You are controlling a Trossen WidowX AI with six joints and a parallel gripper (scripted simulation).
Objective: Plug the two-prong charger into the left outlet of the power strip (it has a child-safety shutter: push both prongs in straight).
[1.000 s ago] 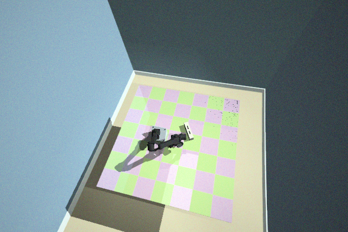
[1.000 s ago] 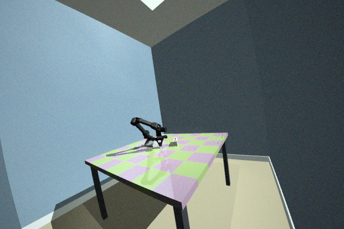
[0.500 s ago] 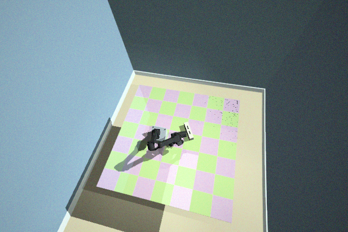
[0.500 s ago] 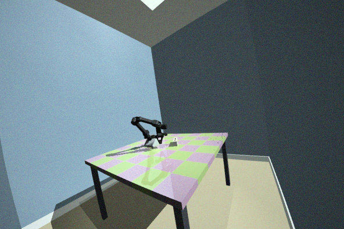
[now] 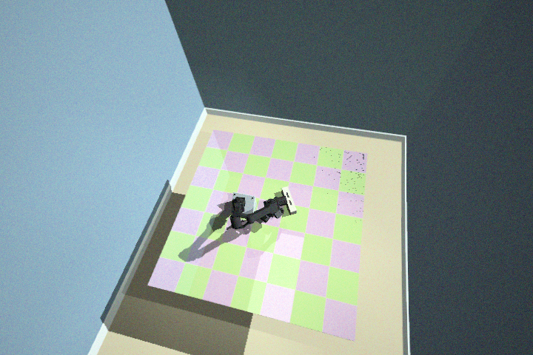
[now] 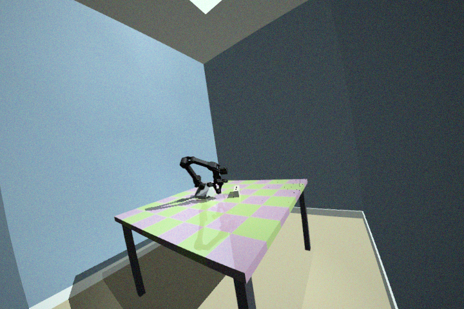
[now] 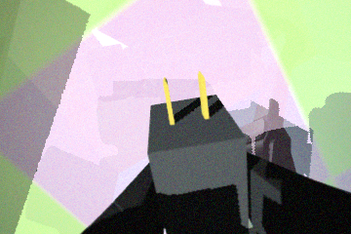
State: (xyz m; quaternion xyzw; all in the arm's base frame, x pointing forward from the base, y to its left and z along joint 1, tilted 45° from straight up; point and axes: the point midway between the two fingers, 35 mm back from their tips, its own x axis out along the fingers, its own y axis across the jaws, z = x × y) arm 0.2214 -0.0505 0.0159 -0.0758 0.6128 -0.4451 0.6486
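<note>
Right now the charger is 20 mm ahead of my gripper tip, 10 mm to the right of it and 10 mm above it.
</note>
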